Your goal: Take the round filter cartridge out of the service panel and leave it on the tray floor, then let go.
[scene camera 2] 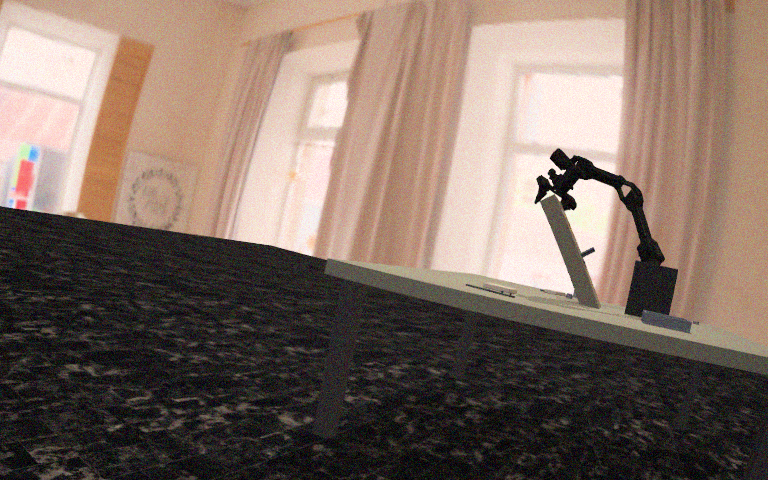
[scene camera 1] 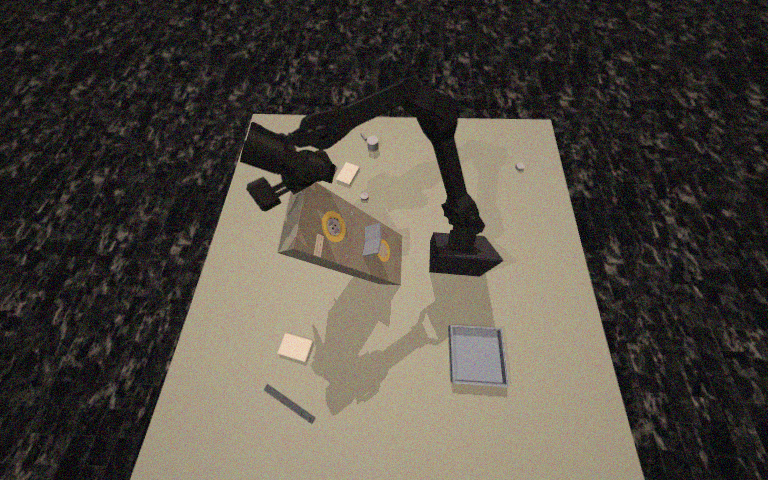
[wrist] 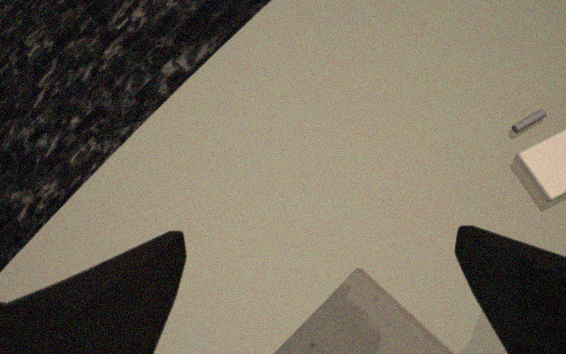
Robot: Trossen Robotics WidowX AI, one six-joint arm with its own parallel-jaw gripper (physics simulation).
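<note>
The service panel [scene camera 1: 303, 229] [scene camera 2: 570, 254] [wrist: 350, 315] is a brown slab leaning on the table. The round filter cartridge [scene camera 1: 333, 226], grey with dark dots, sits in a yellow ring on its face in scene camera 1; it does not show in the wrist view. A blue-grey flap [scene camera 1: 371, 238] stands out from the face, partly covering a second yellow ring [scene camera 1: 385, 250]. My gripper [scene camera 1: 294, 182] [scene camera 2: 553, 201] [wrist: 320, 242] is open and empty, above the panel's upper left corner and away from the cartridge. The blue-grey tray [scene camera 1: 478, 356] [scene camera 2: 665, 321] lies at the front right, its floor bare.
A cream block [scene camera 1: 347, 173], a grey cylinder [scene camera 1: 372, 143] and a small white disc [scene camera 1: 364, 196] are behind the panel. Another cream block [scene camera 1: 295, 347] and a dark bar [scene camera 1: 289, 403] lie front left. The wrist view shows a grey rod [wrist: 529, 121] beside a cream block [wrist: 547, 165].
</note>
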